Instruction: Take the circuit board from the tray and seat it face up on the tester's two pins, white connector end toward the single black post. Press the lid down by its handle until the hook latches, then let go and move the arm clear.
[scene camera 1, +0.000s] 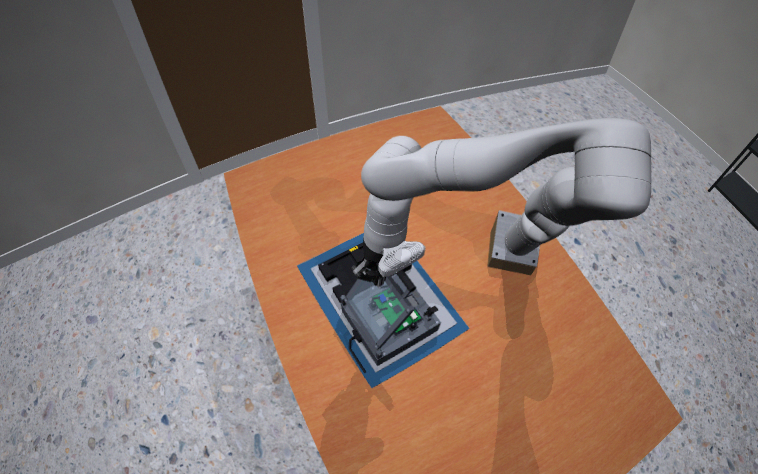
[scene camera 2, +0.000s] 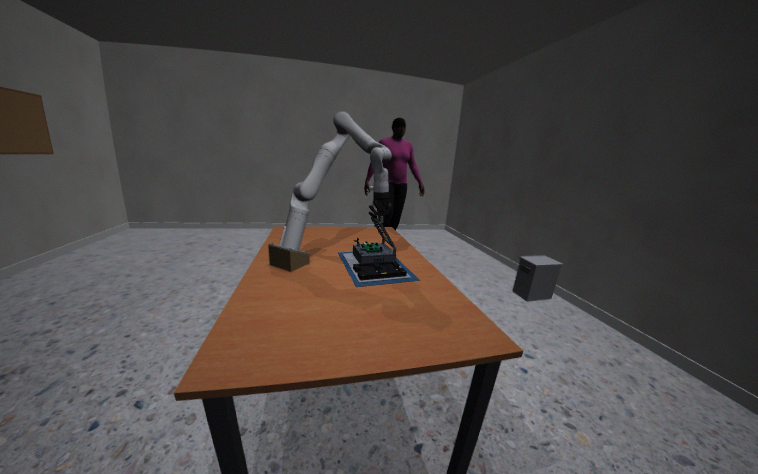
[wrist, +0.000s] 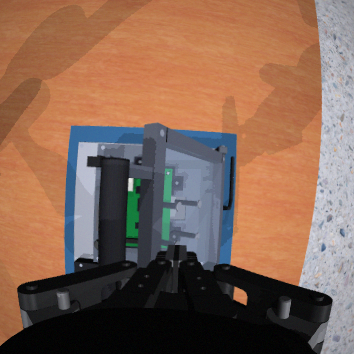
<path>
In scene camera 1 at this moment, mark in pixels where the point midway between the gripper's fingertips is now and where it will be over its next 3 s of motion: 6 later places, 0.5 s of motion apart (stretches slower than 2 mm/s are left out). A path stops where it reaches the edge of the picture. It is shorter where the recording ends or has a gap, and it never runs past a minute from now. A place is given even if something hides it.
The gripper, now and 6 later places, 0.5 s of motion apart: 378, 282; 381, 282; 384, 281; 388, 281; 390, 283; 392, 284; 395, 287
</path>
